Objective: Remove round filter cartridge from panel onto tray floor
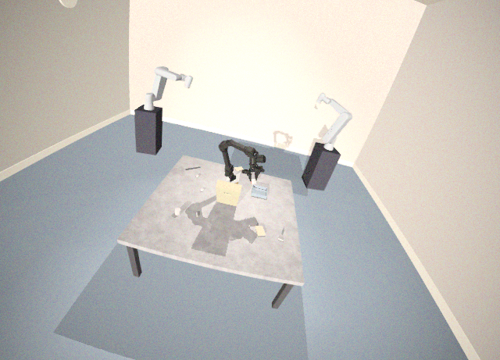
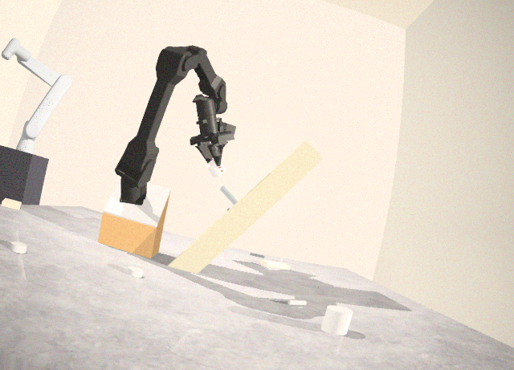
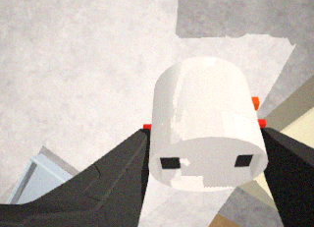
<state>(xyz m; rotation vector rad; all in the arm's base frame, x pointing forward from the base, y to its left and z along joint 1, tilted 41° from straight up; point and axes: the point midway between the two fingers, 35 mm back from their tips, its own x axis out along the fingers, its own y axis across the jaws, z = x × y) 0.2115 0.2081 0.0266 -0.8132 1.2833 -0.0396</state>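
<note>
My gripper tip is now 27 cm above the grey tray, 23 cm past it and 14 cm to the right of it. From my gripper tip the other things lie so: round filter cartridge: right at my gripper tip.
</note>
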